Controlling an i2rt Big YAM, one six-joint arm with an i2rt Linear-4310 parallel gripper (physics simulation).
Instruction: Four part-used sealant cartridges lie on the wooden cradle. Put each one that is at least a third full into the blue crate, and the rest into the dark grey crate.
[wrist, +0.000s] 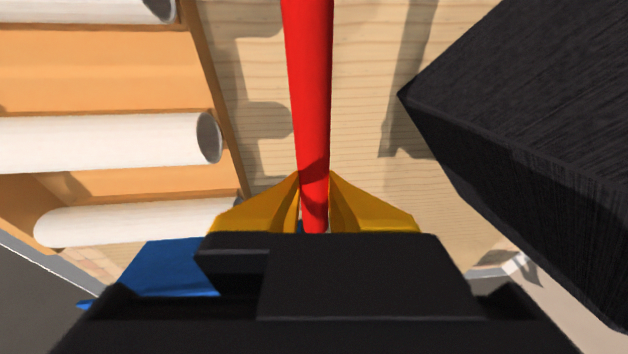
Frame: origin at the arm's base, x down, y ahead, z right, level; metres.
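Seen in the pictures: gripper, fingertip midpoint: (313, 177).
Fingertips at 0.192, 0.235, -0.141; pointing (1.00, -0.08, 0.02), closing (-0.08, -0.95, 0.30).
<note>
Pixels of each thing's top centre, then the offset from my fingertips to it, as dx, dy, dz. "spot": a spot on its surface instead. Level surfaces: height alone.
- red rod, middle of its top: (312, 94) -0.016, +0.020, +0.057
- orange-brown wooden cradle, surface spot: (100, 70) spot: +0.095, +0.194, +0.002
- blue crate, middle of its top: (222, 317) +0.005, +0.058, -0.317
- pale wooden table top, its level: dx +0.125
My gripper (313, 177) is shut on a red rod (310, 75), which runs up from between the yellow fingertips to the top edge. Three white cartridges show on the orange-brown wooden cradle (100, 70) at the left: one cartridge (90, 10) at the top edge, one cartridge (100, 142) in the middle with a dark grey round end facing right, and one cartridge (135, 222) lower down, its right end partly behind the gripper. How full they are cannot be seen. A blue part, likely the blue crate (167, 267), shows at lower left, partly hidden by the gripper body. A fourth cartridge does not show.
A large near-black box shape (530, 95) fills the right side, close to the camera; it may be the dark grey crate, but its inside does not show. A pale wooden table top (365, 75) lies under the rod, with shadows on it. Dark grey floor (35, 300) shows at lower left.
</note>
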